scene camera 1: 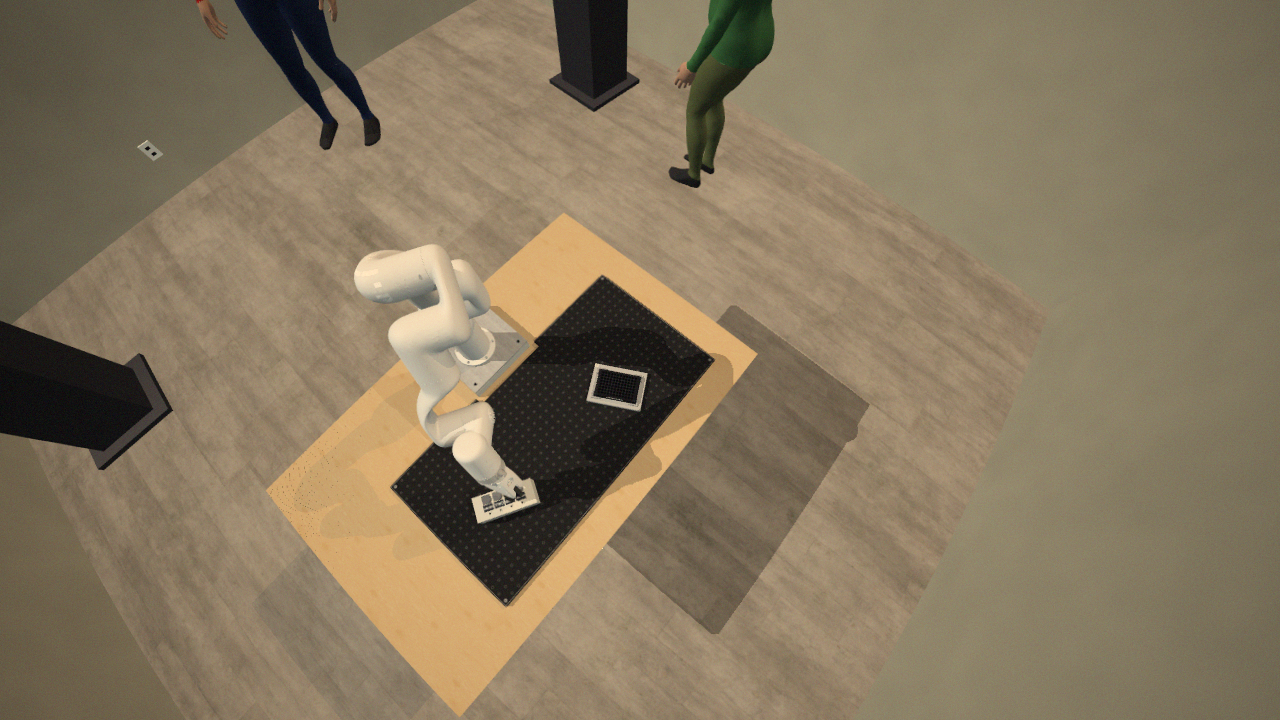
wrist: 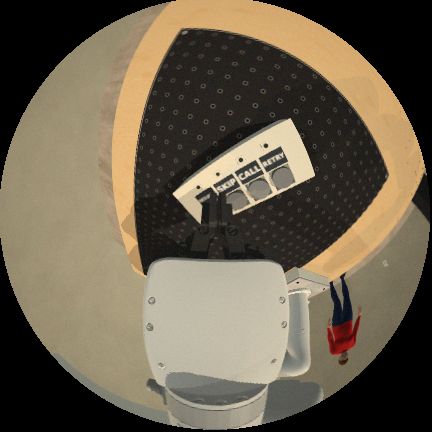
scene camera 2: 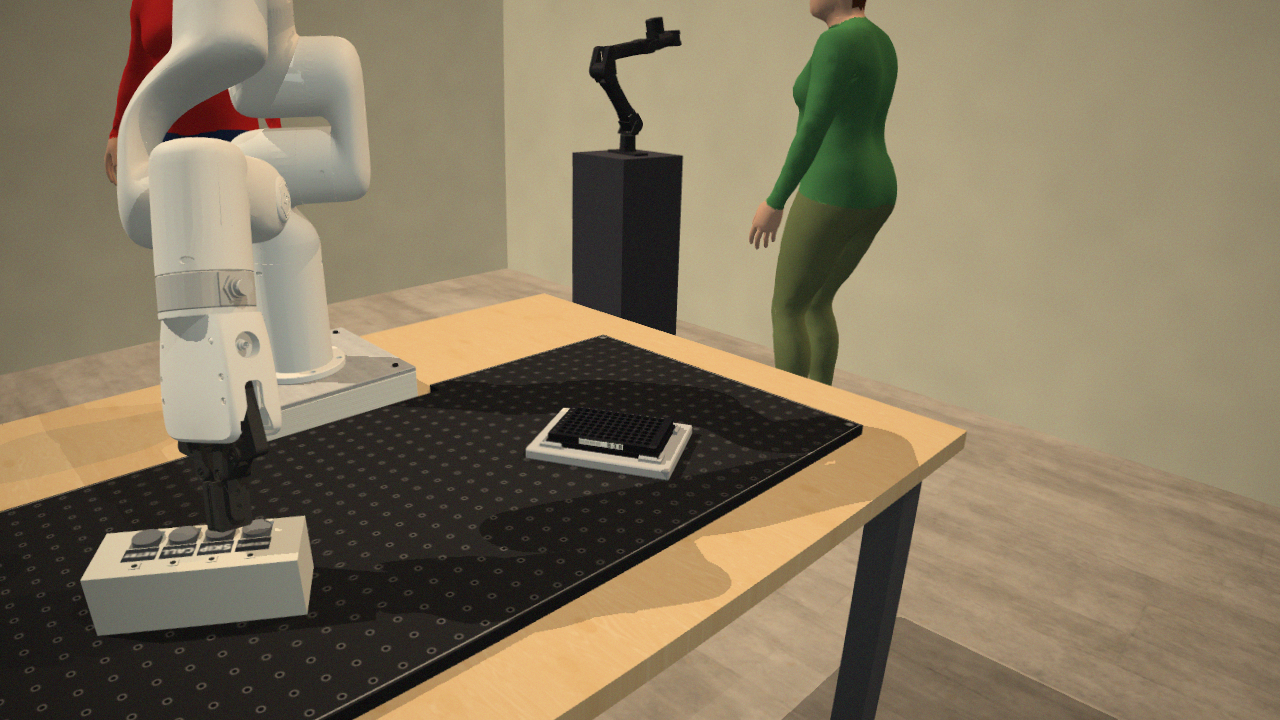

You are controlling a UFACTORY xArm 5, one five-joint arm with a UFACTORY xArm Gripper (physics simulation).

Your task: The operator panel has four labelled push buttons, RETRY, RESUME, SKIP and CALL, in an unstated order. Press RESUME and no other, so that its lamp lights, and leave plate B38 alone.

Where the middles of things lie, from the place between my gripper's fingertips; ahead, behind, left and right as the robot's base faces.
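Labels:
With the operator panel (scene camera 2: 127, 590) as the reference, my gripper is 4 cm above it, 1 cm past it and 3 cm to the left of it. As for the black plate B38 (scene camera 2: 618, 433), it is 5 cm below my hand, 43 cm to the left of it and 3 cm behind it.

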